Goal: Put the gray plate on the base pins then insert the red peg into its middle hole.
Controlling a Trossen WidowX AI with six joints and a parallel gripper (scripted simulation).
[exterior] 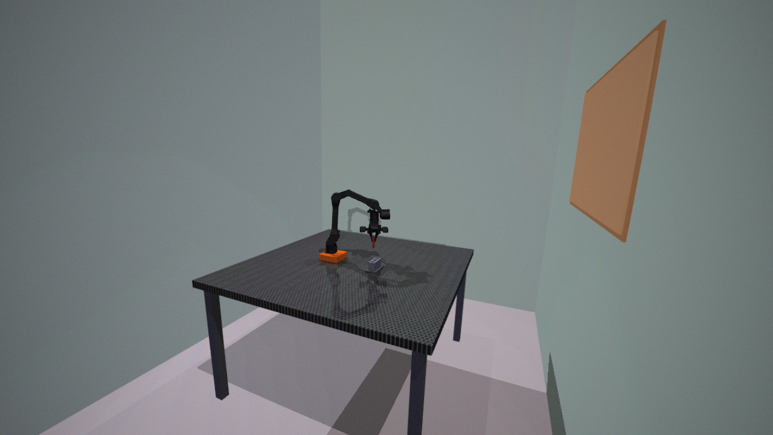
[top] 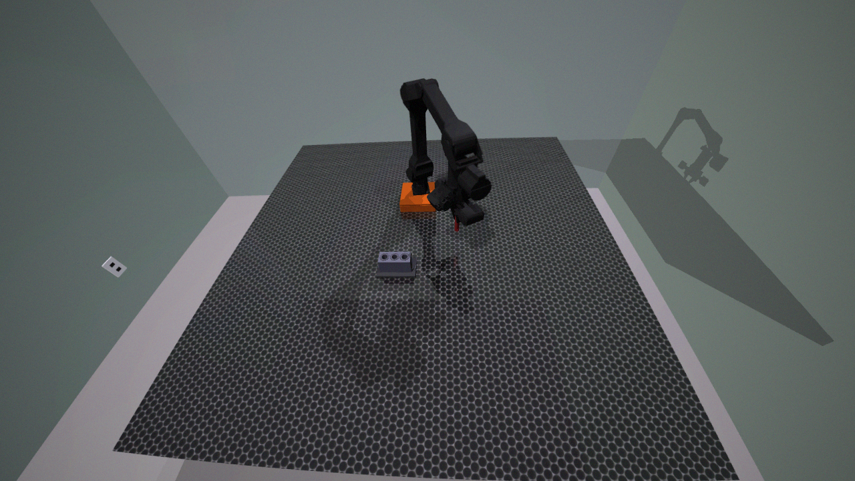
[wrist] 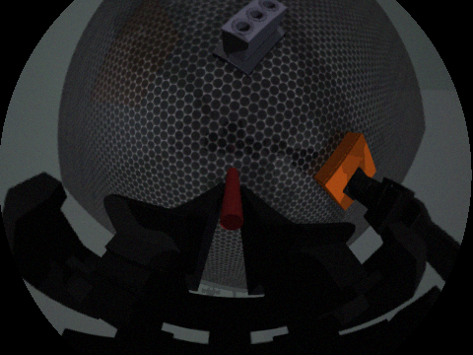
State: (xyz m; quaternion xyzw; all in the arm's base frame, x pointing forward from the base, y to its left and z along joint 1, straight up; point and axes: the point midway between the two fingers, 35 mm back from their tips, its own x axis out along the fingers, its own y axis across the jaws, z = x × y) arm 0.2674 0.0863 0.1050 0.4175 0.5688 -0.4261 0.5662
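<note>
The gray plate lies 60 mm ahead of my gripper tip, 200 mm to the right of it and 60 mm below it. From my gripper tip the other things lie so: red peg right at my gripper tip; then base 60 mm ahead, 200 mm to the right, 100 mm below.
</note>
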